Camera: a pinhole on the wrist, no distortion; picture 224 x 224 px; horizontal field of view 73.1 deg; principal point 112.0 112.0 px. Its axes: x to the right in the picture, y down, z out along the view. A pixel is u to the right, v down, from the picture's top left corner.
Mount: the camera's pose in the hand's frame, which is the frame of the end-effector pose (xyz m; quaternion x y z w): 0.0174 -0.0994 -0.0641 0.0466 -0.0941 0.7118 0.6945
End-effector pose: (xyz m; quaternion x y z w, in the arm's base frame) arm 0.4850 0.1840 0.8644 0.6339 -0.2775 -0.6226 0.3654
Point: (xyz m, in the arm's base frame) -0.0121 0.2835 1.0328
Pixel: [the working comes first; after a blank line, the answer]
In the camera's frame: 0.2402 0.1905 0.5303

180.5 166.3
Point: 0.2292 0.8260 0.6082
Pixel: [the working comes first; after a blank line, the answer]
In the camera's frame: -0.4376 0.3951 0.3528

outside the picture
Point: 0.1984 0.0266 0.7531
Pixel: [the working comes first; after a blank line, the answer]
In the camera's frame: 0.1361 -0.1805 0.3302

174.3 29.4
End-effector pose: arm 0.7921 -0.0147 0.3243 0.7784 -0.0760 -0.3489 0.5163
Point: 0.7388 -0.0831 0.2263
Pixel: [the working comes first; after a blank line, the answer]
In the camera's frame: 0.0659 -0.0335 0.1587

174.8 80.1
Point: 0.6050 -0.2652 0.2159
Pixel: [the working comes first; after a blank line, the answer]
In the camera's frame: 0.1507 -0.0420 0.3682

173.9 94.8
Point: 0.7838 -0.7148 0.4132
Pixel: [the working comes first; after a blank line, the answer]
In the camera's frame: 0.5874 -0.3180 0.4471

outside the picture
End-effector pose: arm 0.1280 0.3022 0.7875 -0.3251 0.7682 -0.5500 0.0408
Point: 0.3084 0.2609 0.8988
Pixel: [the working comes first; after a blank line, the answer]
In the camera's frame: -0.0566 0.0960 0.1513

55.5 207.9
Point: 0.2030 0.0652 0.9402
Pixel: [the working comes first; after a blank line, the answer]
In the camera's frame: -0.0668 -0.1115 0.2406

70.0 42.0
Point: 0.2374 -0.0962 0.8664
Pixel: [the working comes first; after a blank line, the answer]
In the camera's frame: -0.0148 -0.1629 0.4059

106.5 51.4
